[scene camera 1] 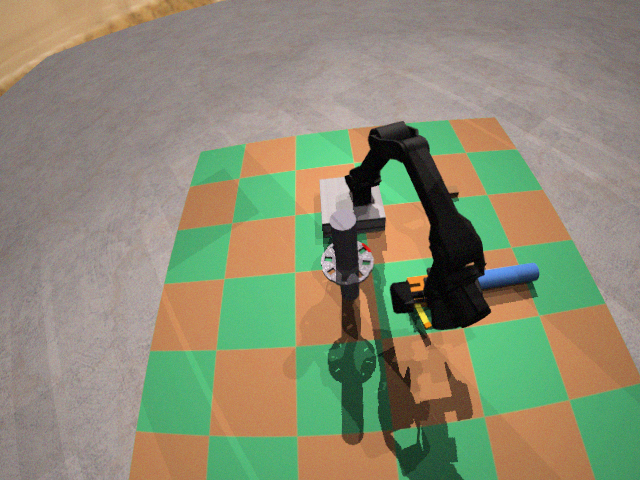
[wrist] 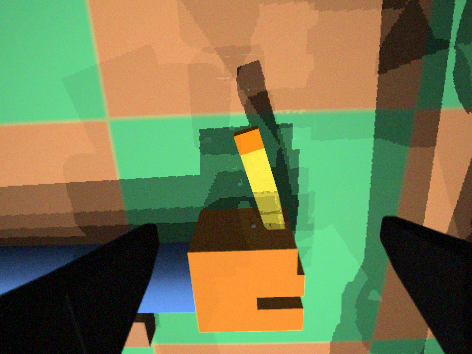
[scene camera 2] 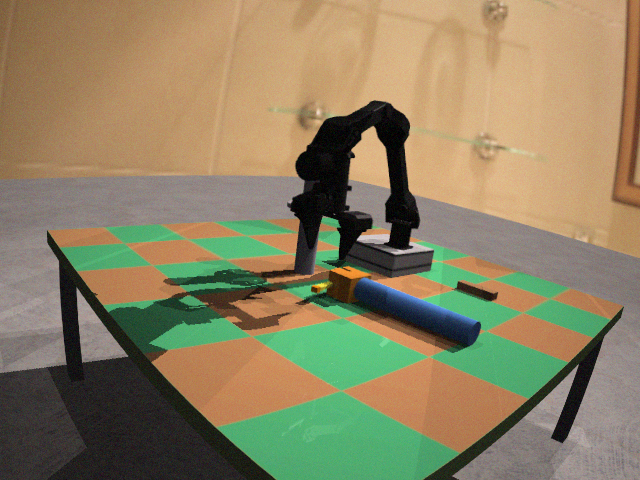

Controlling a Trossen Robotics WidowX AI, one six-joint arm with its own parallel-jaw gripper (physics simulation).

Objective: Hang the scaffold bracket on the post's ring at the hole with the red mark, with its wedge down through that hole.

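Observation:
The scaffold bracket lies on its side on the table: a blue tube (scene camera 1: 509, 276) (scene camera 2: 418, 312) (wrist: 172, 280) with a slotted orange head (scene camera 1: 416, 283) (scene camera 2: 347, 284) (wrist: 247, 290). Its yellow wedge (scene camera 1: 422, 316) (scene camera 2: 321, 287) (wrist: 260, 172), orange at the tip, sticks out sideways from the head. The post (scene camera 1: 345, 248) (scene camera 2: 306, 258) stands upright and carries a pale ring (scene camera 1: 368, 265) with several holes. A red mark (scene camera 1: 366, 247) is on the ring's arm-base side. My gripper (scene camera 2: 326, 254) (wrist: 268, 230) is open and empty, above the bracket's head and wedge. The ring is hidden behind the gripper in scene camera 2.
The arm's grey base block (scene camera 1: 331, 201) (scene camera 2: 385, 262) stands behind the post. A small dark bar (scene camera 1: 453, 194) (scene camera 2: 476, 290) lies on the checkered table at the arm base's side. A brown piece (wrist: 145, 320) partly shows beside the blue tube in the wrist view; what it is is unclear.

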